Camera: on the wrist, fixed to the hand. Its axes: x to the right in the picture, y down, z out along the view.
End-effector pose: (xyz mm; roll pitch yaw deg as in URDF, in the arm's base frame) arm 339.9 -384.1 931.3 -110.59 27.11 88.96
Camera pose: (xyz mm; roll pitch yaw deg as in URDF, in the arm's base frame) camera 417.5 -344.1 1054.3 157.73 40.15 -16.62
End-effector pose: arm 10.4 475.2 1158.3 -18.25 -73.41 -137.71
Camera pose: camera -127.9 518.5 1116.5 -70.29 5.49 -93.26
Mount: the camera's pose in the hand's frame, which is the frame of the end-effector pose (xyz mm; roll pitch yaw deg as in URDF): -19.2 -93.1 -117.1 4.83 27.03 82.83
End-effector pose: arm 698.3 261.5 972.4 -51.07 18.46 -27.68
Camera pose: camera 612.4 137.7 977.4 55.76 73.38 107.44
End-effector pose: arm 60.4 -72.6 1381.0 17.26 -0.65 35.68
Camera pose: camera 77.7 -126.9 1241.3 6.33 9.82 119.09
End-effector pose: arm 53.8 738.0 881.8 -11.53 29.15 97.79
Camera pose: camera 176.0 690.5 807.2 39.96 36.68 -157.34
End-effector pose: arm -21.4 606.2 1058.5 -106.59 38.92 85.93
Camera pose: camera 68.4 662.1 1166.0 141.88 38.89 -31.96
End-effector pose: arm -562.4 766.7 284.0 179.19 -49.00 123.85
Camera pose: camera -585.4 630.9 345.5 -120.88 -22.97 16.18
